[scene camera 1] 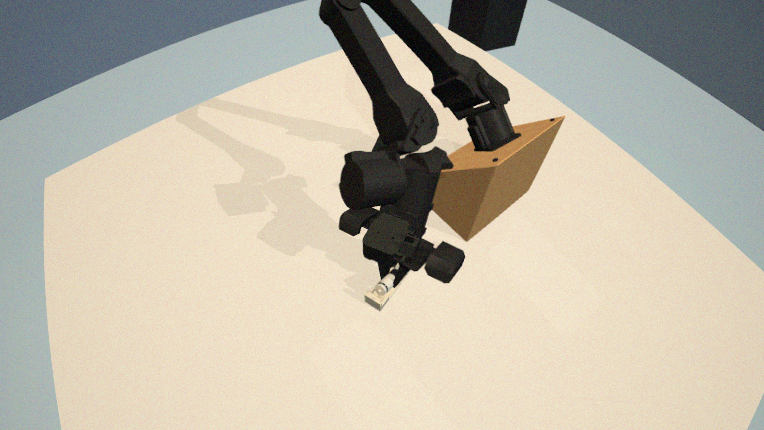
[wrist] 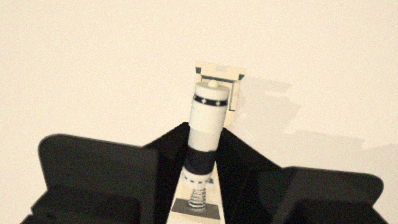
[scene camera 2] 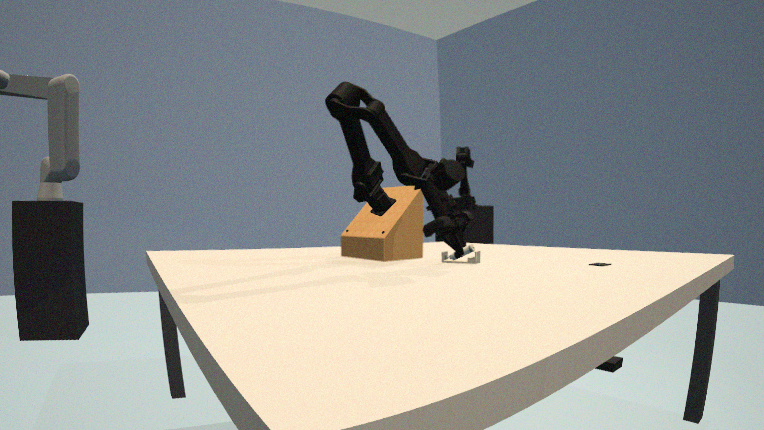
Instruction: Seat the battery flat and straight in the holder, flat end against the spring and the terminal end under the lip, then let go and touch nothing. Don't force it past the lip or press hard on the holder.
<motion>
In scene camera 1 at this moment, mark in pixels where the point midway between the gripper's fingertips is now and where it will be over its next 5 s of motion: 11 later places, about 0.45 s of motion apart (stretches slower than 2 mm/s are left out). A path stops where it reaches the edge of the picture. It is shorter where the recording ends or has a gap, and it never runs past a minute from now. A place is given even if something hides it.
My gripper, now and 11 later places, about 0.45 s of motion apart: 389, 283; 389, 286; 389, 287; 390, 287; 390, 286; 390, 285; 391, 282; 390, 283; 388, 285; 386, 286; 387, 283; 387, 265
</motion>
